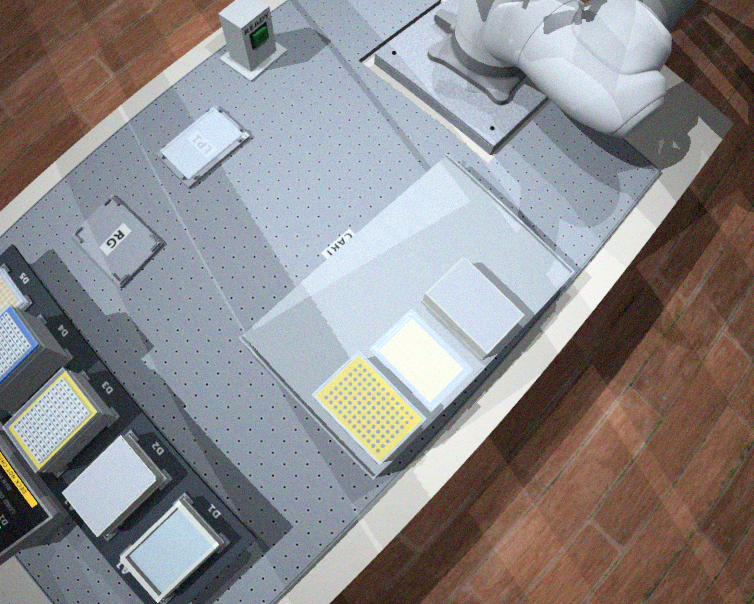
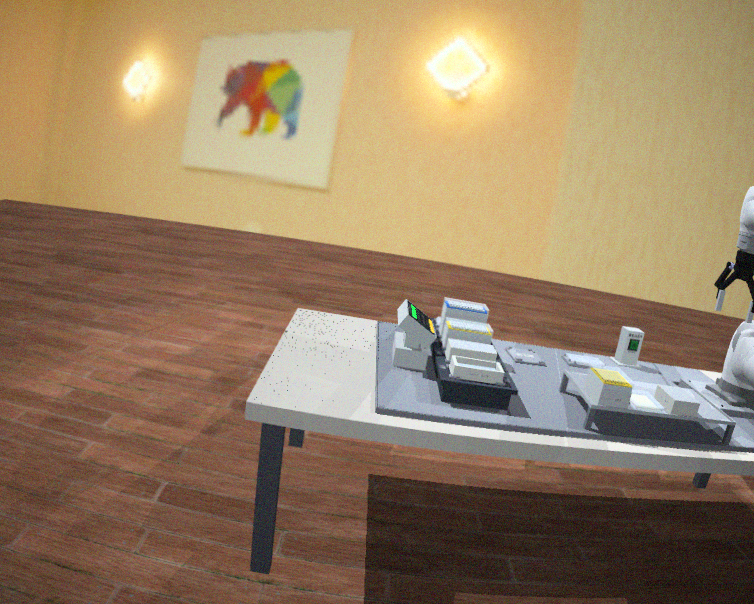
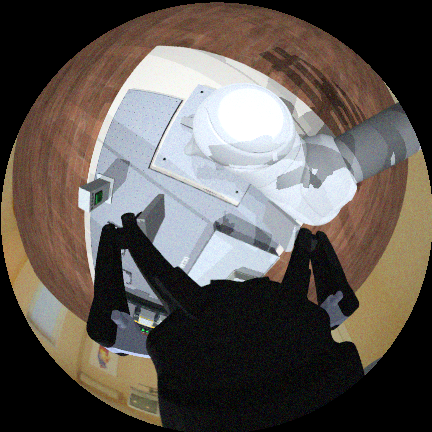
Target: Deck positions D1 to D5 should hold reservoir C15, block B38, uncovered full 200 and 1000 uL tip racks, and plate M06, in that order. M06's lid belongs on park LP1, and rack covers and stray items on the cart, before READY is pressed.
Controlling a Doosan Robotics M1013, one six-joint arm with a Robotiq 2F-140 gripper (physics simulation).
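Places are measured from the arm's base along level axes (x ahead, y left, z up), in millimetres.
Pixels of known places: gripper, between the fingertips: [image 2: 732,316] [image 3: 216,207]; arm's base, origin of its link: [image 1: 488,55] [image 2: 735,398].
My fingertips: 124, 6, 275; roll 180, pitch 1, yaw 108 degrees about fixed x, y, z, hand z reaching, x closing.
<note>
Ahead of a thing's pixels: the offset from my fingertips to its top centre, as dx, dy, dz. "spot": to the spot under its first point.
Reservoir @[+888, +166, -203] [image 1: 173,547] [image 2: 476,371] sits at D1 and a pale block @[+877, +43, -192] [image 1: 113,485] [image 2: 470,351] at D2. An uncovered yellow-rimmed tip rack @[+866, -81, -164] [image 1: 53,420] is at D3, an uncovered blue-rimmed one @[spot: +819, -187, -131] [image 1: 13,342] at D4; both show filled rows. A cream plate @[spot: +796, -314, -221] [image 1: 8,293] shows partly at D5. A clear lid @[+378, -283, -275] [image 1: 205,143] appears to lie on LP1. The cart @[+382, +198, -227] [image 1: 390,270] [image 2: 660,430] holds a yellow rack @[+550, +248, -162] [image 1: 370,408] [image 2: 611,386], a cream-topped plate @[+443, +259, -216] [image 1: 421,358] and a grey-white box @[+336, +271, -191] [image 1: 475,305] [image 2: 677,400]. My gripper [image 2: 735,306] [image 3: 216,207] is open and empty, high above the table. Labware identity codes are unreadable.
The READY box @[+169, -361, -163] [image 1: 249,40] [image 2: 629,346] [image 3: 95,195] stands at the table edge with a green button. The RG nest @[+607, -271, -279] [image 1: 119,240] lies between LP1 and the deck. A display @[spot: +990, -39, -178] [image 1: 18,503] [image 2: 416,324] with a yellow banner stands beside the deck. The arm base is beyond the cart.
</note>
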